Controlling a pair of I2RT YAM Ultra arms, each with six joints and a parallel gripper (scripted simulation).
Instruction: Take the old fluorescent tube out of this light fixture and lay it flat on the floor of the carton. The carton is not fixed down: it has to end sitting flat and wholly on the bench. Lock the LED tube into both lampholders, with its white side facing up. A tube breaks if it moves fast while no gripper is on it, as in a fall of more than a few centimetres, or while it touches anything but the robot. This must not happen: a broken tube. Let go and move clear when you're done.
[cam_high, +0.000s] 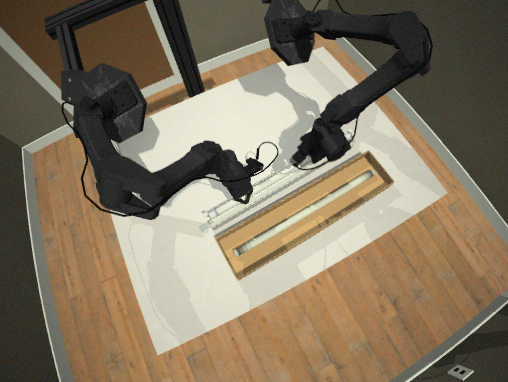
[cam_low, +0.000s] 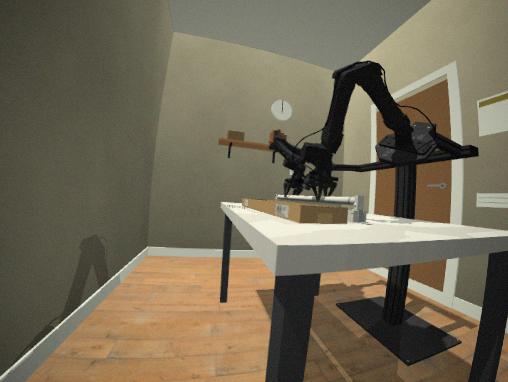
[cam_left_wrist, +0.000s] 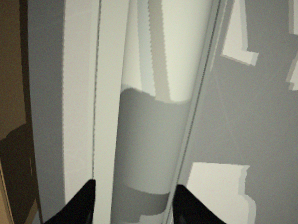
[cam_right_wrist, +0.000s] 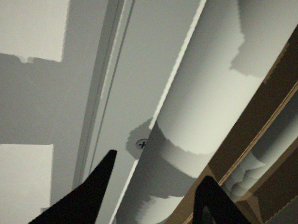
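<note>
The LED tube is 12 cm to the right of my left hand and 1 cm ahead of it. The rest, counted from my left hand: brown carton (16 cm ahead, 10 cm to the right, 4 cm below); old fluorescent tube (15 cm ahead, 10 cm to the right, 5 cm below).
</note>
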